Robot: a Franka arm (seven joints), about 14 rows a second.
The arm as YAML. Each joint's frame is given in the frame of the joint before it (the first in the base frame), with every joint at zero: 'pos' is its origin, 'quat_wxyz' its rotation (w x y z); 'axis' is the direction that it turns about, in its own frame. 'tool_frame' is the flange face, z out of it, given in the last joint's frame.
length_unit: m
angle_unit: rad
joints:
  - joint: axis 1
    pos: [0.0, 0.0, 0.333]
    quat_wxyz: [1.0, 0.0, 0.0, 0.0]
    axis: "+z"
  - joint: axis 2
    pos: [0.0, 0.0, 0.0]
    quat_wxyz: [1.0, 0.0, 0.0, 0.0]
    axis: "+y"
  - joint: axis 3
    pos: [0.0, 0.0, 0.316]
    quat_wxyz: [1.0, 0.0, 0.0, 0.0]
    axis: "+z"
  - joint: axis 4
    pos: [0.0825, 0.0, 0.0]
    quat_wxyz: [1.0, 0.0, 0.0, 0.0]
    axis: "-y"
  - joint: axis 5
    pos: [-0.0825, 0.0, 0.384]
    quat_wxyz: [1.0, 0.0, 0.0, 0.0]
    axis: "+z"
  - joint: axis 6
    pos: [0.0, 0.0, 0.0]
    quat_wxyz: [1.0, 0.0, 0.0, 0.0]
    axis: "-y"
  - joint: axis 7
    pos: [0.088, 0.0, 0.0]
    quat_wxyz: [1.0, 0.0, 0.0, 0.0]
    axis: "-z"
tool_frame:
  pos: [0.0, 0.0, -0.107]
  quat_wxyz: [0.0, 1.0, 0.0, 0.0]
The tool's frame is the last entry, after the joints.
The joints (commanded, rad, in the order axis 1, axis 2, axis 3, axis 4, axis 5, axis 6, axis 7), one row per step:
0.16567 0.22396 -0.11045 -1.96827 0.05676 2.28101 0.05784
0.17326 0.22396 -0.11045 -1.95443 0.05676 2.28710 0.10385
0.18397 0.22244 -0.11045 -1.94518 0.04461 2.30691 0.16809
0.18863 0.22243 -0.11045 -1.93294 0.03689 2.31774 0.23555
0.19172 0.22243 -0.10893 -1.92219 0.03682 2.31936 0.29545
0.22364 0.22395 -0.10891 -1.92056 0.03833 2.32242 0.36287
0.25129 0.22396 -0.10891 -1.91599 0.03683 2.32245 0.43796
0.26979 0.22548 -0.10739 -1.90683 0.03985 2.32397 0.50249
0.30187 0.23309 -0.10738 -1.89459 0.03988 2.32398 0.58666
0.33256 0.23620 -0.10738 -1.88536 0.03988 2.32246 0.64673
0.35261 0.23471 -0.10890 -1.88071 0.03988 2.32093 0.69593
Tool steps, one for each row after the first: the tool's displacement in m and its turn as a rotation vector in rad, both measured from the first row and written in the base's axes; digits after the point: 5 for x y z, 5 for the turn. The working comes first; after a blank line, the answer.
Tool pose at each row, in the base's axes (x y z in m, rotation vector in rad; the steps are taken from these numbers as rounded here):
0.60683 0.03743 0.36831 -3.11265 0.05268 -0.13889
0.61058 0.04242 0.37527 -3.10541 0.11163 -0.16843
0.61416 0.04901 0.38248 -3.10084 0.18282 -0.21550
0.61782 0.05215 0.38933 -3.08904 0.27179 -0.25037
0.62019 0.05529 0.39455 -3.07118 0.35562 -0.26669
0.61884 0.07520 0.39470 -3.05401 0.41004 -0.26697
0.61755 0.09246 0.39686 -3.03453 0.47932 -0.26925
0.61782 0.10530 0.40041 -3.00939 0.54686 -0.27609
0.61724 0.12589 0.40148 -2.98303 0.62214 -0.27538
0.61510 0.14538 0.40377 -2.96405 0.66332 -0.27509
0.61302 0.15703 0.40679 -2.94566 0.70649 -0.27586

0.00375 0.00499 0.00696 0.00560 -0.01876 -0.03797
0.00733 0.01158 0.01417 0.00547 -0.04848 -0.08416
0.01099 0.01472 0.02102 0.01035 -0.07062 -0.14176
0.01336 0.01786 0.02624 0.02058 -0.08134 -0.19627
0.01201 0.03777 0.02639 0.03248 -0.08205 -0.23199
0.01072 0.05503 0.02855 0.04366 -0.08399 -0.27773
0.01099 0.06787 0.03210 0.05862 -0.08928 -0.32307
0.01041 0.08846 0.03317 0.07262 -0.08960 -0.37392
0.00827 0.10795 0.03546 0.08393 -0.09015 -0.40234
0.00619 0.11960 0.03848 0.09354 -0.09129 -0.43220

